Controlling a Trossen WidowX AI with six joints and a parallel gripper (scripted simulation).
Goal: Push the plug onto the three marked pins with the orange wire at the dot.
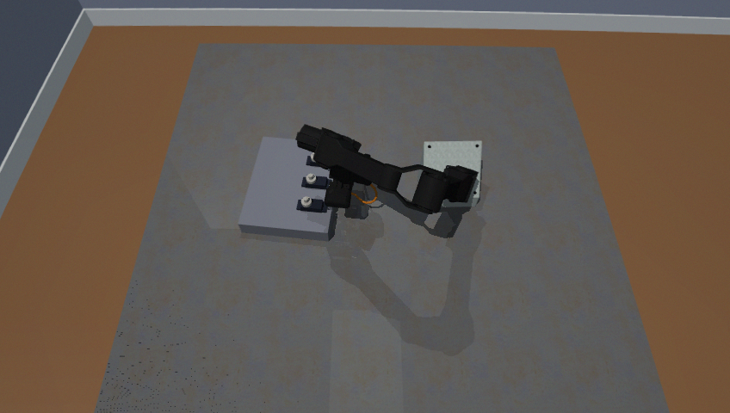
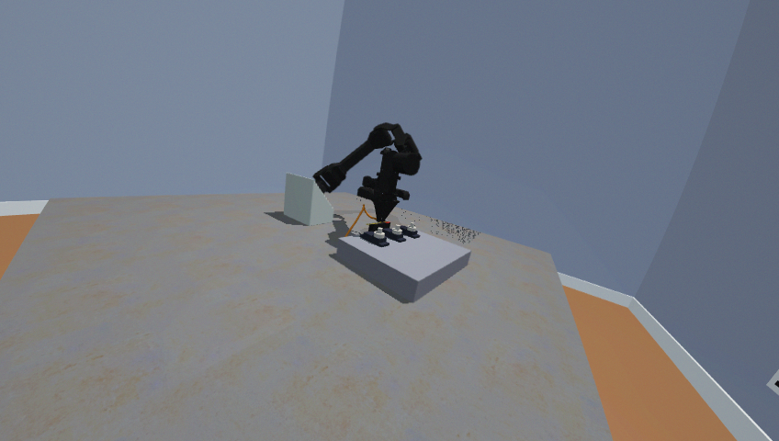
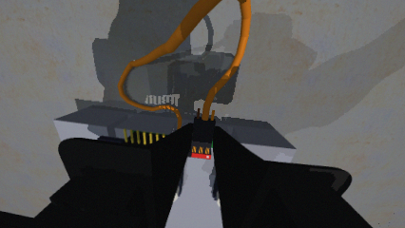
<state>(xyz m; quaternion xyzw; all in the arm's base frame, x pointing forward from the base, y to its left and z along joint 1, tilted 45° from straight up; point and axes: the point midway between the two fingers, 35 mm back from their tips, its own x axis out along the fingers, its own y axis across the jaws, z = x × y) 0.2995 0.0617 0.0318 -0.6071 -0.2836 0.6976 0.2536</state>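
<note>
My gripper tip is now 3 cm short of the red band. From my gripper tip the other things lie so: grey printed holder: 19 cm ahead, 5 cm below, 3 cm to the right; green strip: 3 cm to the right, 3 cm ahead, 2 cm below.
</note>
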